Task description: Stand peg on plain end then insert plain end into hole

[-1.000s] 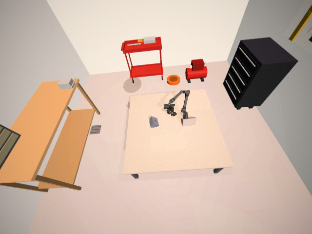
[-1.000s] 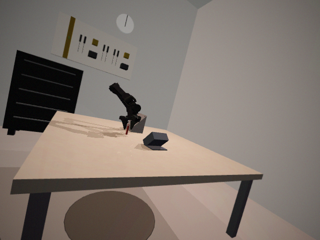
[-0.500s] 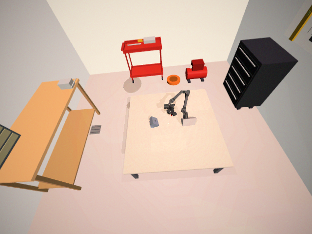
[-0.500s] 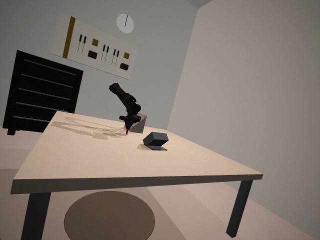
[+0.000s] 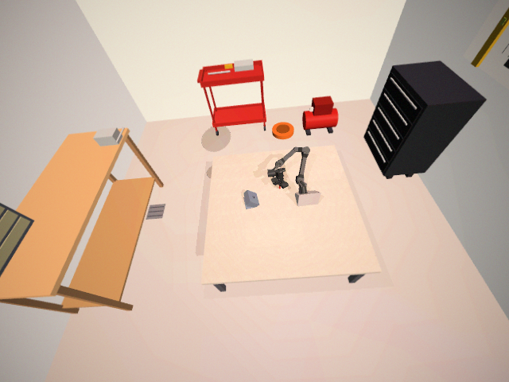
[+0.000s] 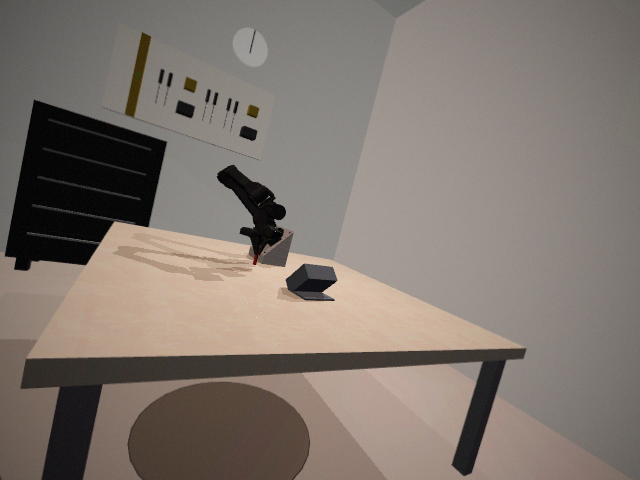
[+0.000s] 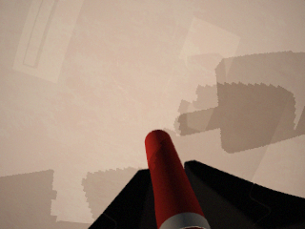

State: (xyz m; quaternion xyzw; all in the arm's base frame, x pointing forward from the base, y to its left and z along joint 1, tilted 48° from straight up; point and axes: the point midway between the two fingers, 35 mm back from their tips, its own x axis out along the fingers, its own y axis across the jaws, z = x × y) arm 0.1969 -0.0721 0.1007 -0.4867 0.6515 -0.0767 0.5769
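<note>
Now: gripper tip 250 mm short of the sloped panel, 130 mm to the right of it and 10 mm above it. Also, from my gripper tip: red peg 20 mm above.
</note>
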